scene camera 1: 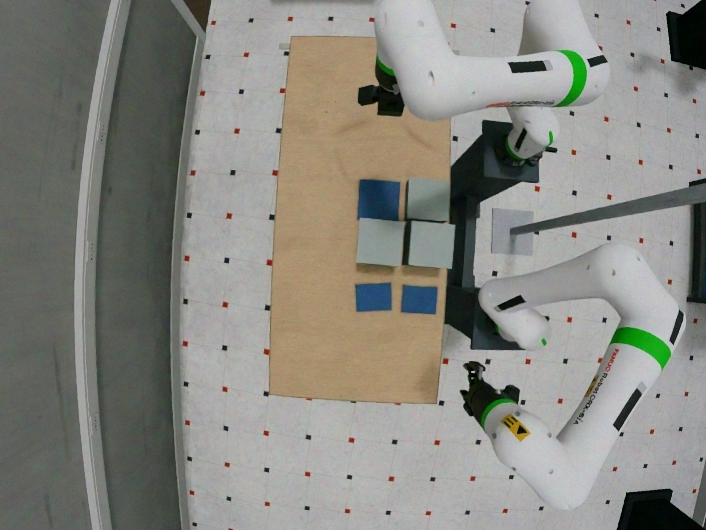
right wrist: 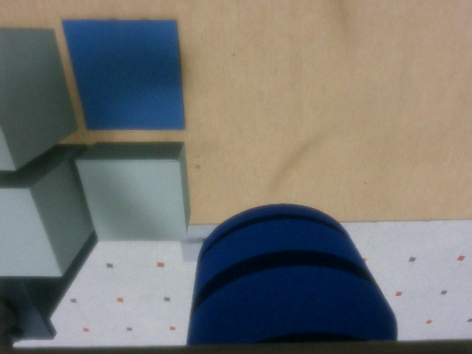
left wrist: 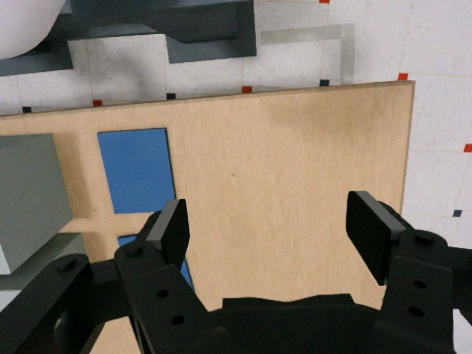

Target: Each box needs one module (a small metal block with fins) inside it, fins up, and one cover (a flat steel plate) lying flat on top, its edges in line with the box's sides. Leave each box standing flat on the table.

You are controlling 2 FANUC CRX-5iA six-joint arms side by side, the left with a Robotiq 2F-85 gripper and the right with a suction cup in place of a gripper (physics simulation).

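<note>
A pale grey box (scene camera 1: 420, 199) (right wrist: 182, 192) stands on the table with a flat cover (scene camera 1: 430, 199) (right wrist: 132, 200) on top, edges roughly in line with its sides. Its inside is hidden, and no module shows. Two taller grey box shapes, one (scene camera 1: 380, 242) (left wrist: 55, 257) (right wrist: 30, 95) at the left and one (scene camera 1: 431, 244) (left wrist: 30, 190) (right wrist: 22, 230) at the right in the scene view, have closed flat tops. My left gripper (scene camera 1: 468, 381) (left wrist: 267, 220) is open and empty, beyond the table's lower right corner. My right suction cup (right wrist: 290, 235) carries nothing; its black tool (scene camera 1: 390, 104) hangs over the table's upper part.
A bare blue mat (scene camera 1: 378, 199) (right wrist: 125, 75) lies beside the covered box. Two smaller blue mats, one (scene camera 1: 419, 299) (left wrist: 137, 170) at the right and one (scene camera 1: 373, 297) (left wrist: 127, 240) at the left, lie below the taller shapes. Dark arm pedestals (scene camera 1: 464, 171) stand at the wooden table's (scene camera 1: 319, 342) right edge.
</note>
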